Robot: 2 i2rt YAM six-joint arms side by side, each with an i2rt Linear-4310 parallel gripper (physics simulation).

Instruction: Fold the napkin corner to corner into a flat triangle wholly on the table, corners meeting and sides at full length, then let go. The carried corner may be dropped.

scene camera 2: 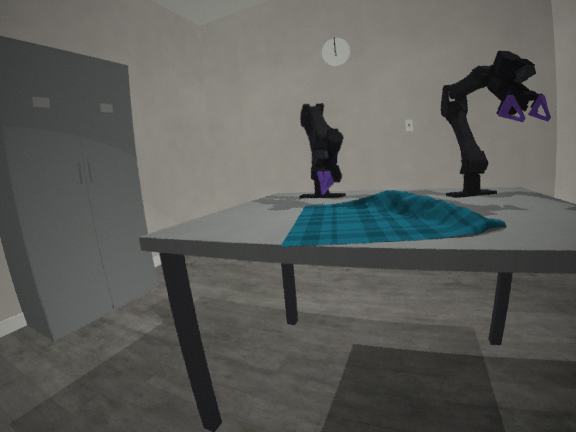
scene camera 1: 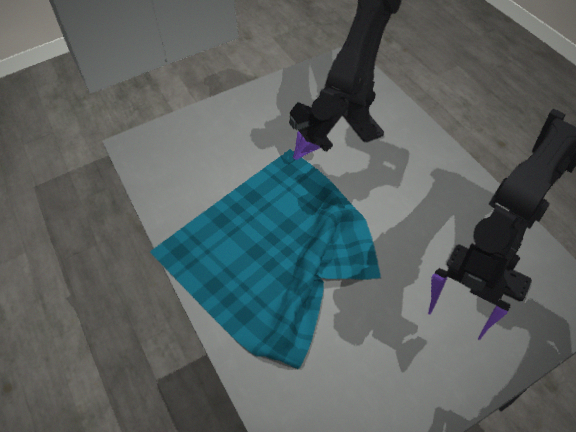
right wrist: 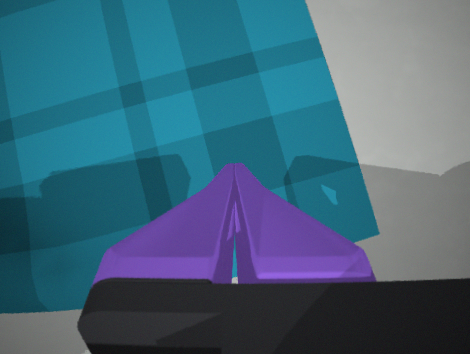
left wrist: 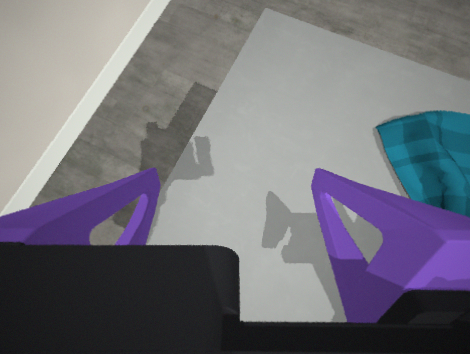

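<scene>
The teal plaid napkin (scene camera 1: 235, 245) (scene camera 2: 345, 220) (left wrist: 420, 145) (right wrist: 165, 115) lies on the grey table (scene camera 1: 160, 155) (scene camera 2: 210, 232) (left wrist: 300, 75) (right wrist: 400, 100). In scene camera 1 its left part is spread fairly flat. Its right side is rumpled, with a raised ridge, a flap pointing right and a notch below the flap. Another corner points down. My right gripper (scene camera 1: 296, 158) (scene camera 2: 325, 193) (right wrist: 234, 177) is shut, fingertips together, just above the napkin's top corner, with no cloth visible between them. My left gripper (scene camera 1: 455, 326) (scene camera 2: 536, 120) (left wrist: 235, 176) is open and empty, high above the table, right of the napkin.
A grey cabinet (scene camera 1: 150, 40) (scene camera 2: 60, 200) stands on the floor beyond the table's edge. The napkin's left corner lies close to the table edge in scene camera 1. Both arms cast shadows on the table. A round clock (scene camera 2: 335, 51) hangs on the wall.
</scene>
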